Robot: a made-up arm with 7 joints. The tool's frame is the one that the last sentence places.
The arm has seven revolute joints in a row. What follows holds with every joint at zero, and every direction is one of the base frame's.
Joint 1 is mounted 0.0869 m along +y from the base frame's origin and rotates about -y.
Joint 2 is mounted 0.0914 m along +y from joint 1 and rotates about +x.
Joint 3 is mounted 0.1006 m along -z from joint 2 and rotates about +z.
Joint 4 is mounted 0.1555 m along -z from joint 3 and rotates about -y.
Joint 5 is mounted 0.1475 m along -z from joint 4 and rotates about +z.
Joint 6 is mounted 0.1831 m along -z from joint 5 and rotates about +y.
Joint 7 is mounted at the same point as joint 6 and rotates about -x.
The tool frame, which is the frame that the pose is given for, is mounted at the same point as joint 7; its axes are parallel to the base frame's.
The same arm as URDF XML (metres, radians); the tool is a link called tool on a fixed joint. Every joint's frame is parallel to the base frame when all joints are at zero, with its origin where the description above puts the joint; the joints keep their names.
<robot name="arm">
<joint name="tool_joint" type="fixed"><parent link="link7"/><child link="tool"/><origin xyz="0 0 0"/></joint>
<joint name="joint 7" type="continuous"><parent link="link6"/><child link="link7"/><origin xyz="0 0 0"/><axis xyz="-1 0 0"/></joint>
<joint name="joint 6" type="continuous"><parent link="link5"/><child link="link6"/><origin xyz="0 0 -0.1831"/><axis xyz="0 1 0"/></joint>
<joint name="joint 5" type="continuous"><parent link="link4"/><child link="link5"/><origin xyz="0 0 -0.1475"/><axis xyz="0 0 1"/></joint>
<joint name="joint 4" type="continuous"><parent link="link3"/><child link="link4"/><origin xyz="0 0 -0.1555"/><axis xyz="0 -1 0"/></joint>
<joint name="joint 3" type="continuous"><parent link="link2"/><child link="link3"/><origin xyz="0 0 -0.1006"/><axis xyz="0 0 1"/></joint>
<joint name="joint 2" type="continuous"><parent link="link1"/><child link="link2"/><origin xyz="0 0.0914 0"/><axis xyz="1 0 0"/></joint>
<joint name="joint 1" type="continuous"><parent link="base_link"/><child link="link1"/><origin xyz="0 0.0869 0"/><axis xyz="0 -1 0"/></joint>
<link name="base_link"/>
<link name="link1"/>
<link name="link2"/>
<link name="link3"/>
<link name="link4"/>
<link name="link5"/>
<link name="link6"/>
<link name="link7"/>
<link name="tool"/>
</robot>

